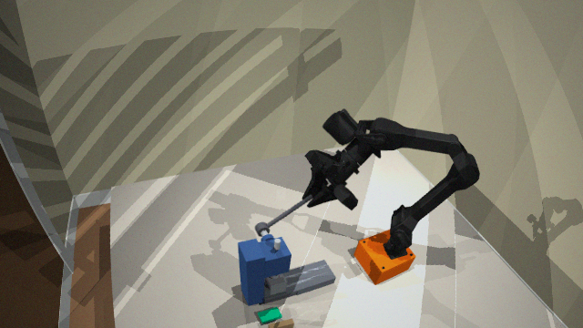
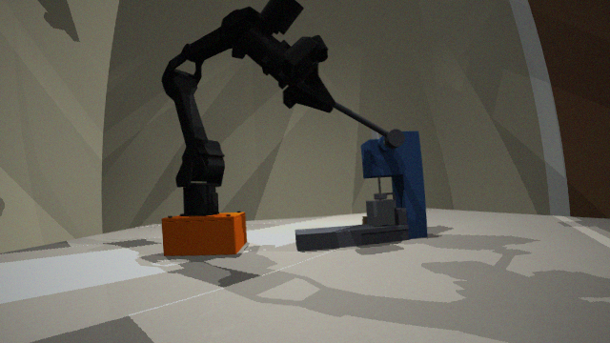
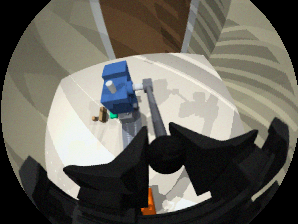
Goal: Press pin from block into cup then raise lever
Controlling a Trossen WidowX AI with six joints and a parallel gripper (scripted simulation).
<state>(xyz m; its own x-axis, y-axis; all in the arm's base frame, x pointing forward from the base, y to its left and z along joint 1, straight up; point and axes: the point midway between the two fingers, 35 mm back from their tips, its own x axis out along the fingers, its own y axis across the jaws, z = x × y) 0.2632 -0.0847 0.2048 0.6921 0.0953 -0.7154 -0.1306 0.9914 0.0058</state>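
The dark lever is 4 cm ahead of my gripper tip, 2 cm to the left of it and 2 cm below it. Also, from my gripper tip: round pin: 9 cm ahead, 9 cm to the left, 24 cm below; then punch: 9 cm ahead, 9 cm to the left, 11 cm below; then green tile: 12 cm ahead, 17 cm to the left, 24 cm below.
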